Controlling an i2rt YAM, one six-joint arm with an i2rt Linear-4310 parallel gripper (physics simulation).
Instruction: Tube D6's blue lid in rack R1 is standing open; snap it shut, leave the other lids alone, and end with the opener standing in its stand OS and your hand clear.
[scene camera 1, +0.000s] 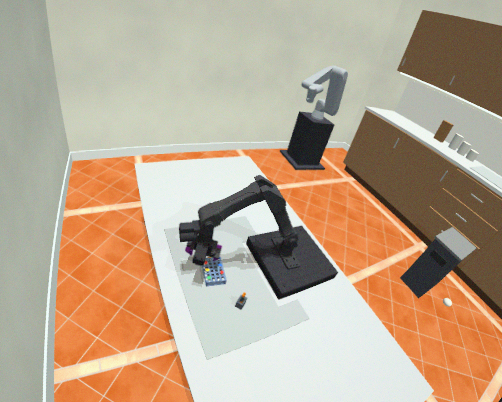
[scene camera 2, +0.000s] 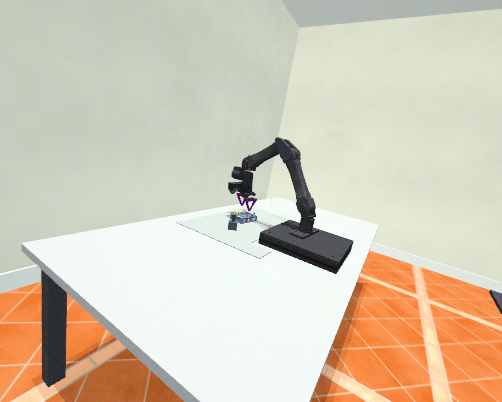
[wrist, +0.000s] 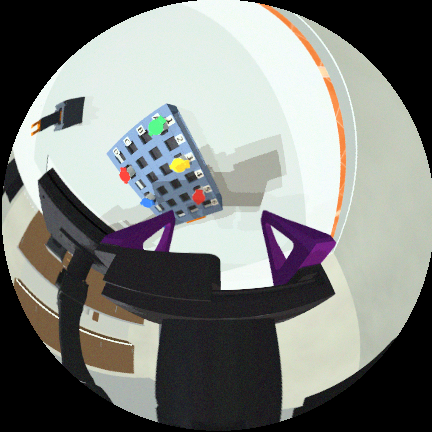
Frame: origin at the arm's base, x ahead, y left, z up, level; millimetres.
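Seen in the pictures: gripper, between the fingertips: (scene camera 2: 245, 208) (wrist: 217, 214); arm's base, origin of its link: (scene camera 1: 284, 251) (scene camera 2: 304, 232) (wrist: 85, 252).
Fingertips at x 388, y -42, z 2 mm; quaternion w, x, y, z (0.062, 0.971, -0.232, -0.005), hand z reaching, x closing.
Note:
Offsets run from my fingertips to a thing's middle. Level surfaces: height alone.
Rack R1 @(dx -37, dy +50, dz -28 mm) (scene camera 1: 216, 283) (scene camera 2: 247, 219) (wrist: 143, 149) is a blue grid of tubes lying under the arm. In the wrist view a blue lid @(dx -67, dy +47, dz -10 mm) (wrist: 147, 202) sticks out at column D, near row 4. The D6 corner is hidden behind a purple finger, so D6's lid does not show there. My gripper (scene camera 1: 204, 255) (scene camera 2: 246, 207) (wrist: 217, 214) is open and empty, above the row 6 end of the rack. The opener @(dx -104, dy +228, dz -5 mm) (scene camera 1: 244, 295) (wrist: 49, 120) with its orange tip stands in the dark stand OS @(dx -104, dy +228, dz -31 mm) (scene camera 1: 240, 303) (scene camera 2: 232, 226) (wrist: 74, 111), apart from the rack.
In the wrist view the rack also has a green lid @(dx -5, dy +100, dz -10 mm) (wrist: 157, 126), a yellow lid @(dx -7, dy +62, dz -10 mm) (wrist: 180, 165), a red lid @(dx -64, dy +85, dz -9 mm) (wrist: 125, 175) near D2 and another red lid @(dx -10, dy +23, dz -10 mm) (wrist: 199, 196) near row 5. A pale mat @(dz -51 mm) (scene camera 1: 220, 335) lies beneath. The arm's black base (scene camera 1: 310, 272) (scene camera 2: 315, 247) is beside it.

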